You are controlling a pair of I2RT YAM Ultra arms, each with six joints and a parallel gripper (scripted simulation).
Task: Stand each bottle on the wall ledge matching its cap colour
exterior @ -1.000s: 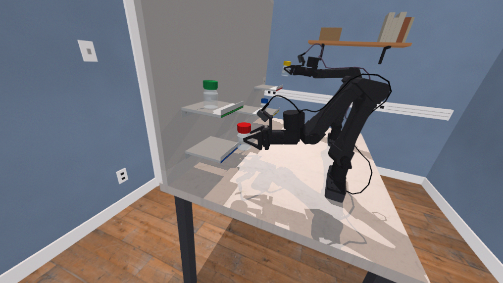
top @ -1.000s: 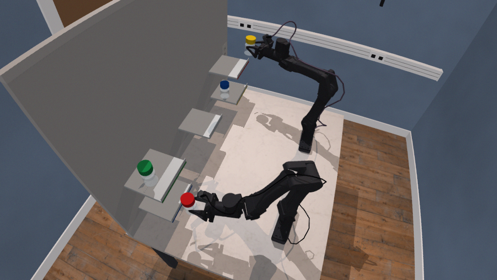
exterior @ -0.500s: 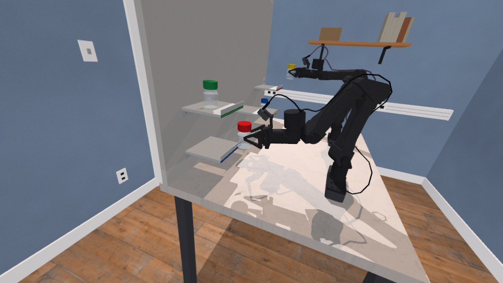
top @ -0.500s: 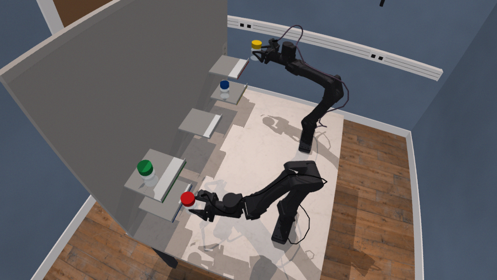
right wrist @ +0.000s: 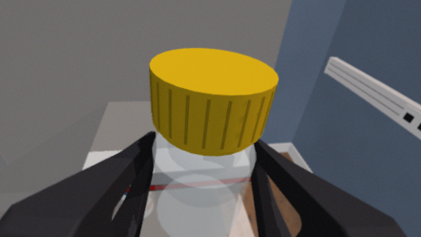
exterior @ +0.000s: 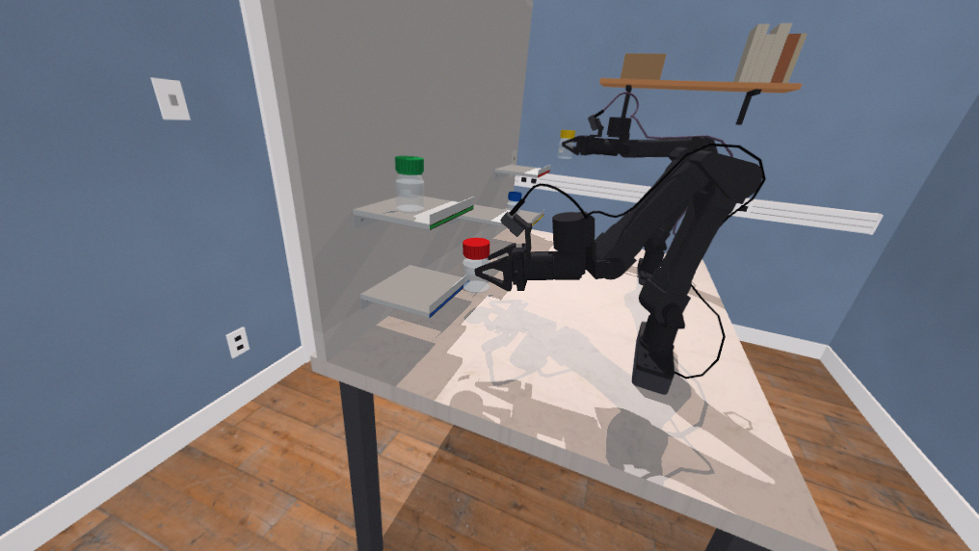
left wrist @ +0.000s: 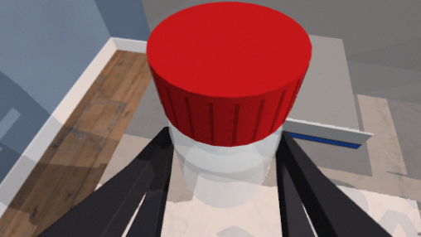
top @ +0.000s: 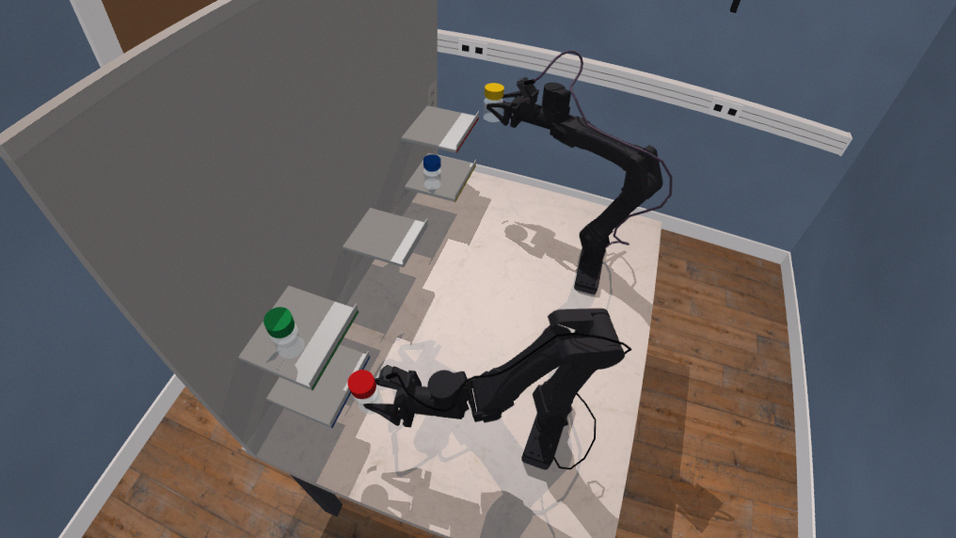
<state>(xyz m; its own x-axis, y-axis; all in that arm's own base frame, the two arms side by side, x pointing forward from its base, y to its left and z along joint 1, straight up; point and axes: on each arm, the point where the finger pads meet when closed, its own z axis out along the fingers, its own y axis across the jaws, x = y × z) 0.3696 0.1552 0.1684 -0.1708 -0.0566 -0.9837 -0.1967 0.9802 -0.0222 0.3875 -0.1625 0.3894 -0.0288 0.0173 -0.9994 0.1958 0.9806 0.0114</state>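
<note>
The blue-capped bottle is 250 mm below my right hand, 160 mm ahead of it and 80 mm to the left of it. The rest, counted from my right hand: green-capped bottle 860 mm to the left, 150 mm ahead, 60 mm below; then grey wall panel 430 mm to the left, 260 mm ahead, 40 mm above; then yellow-capped bottle 10 mm below.
</note>
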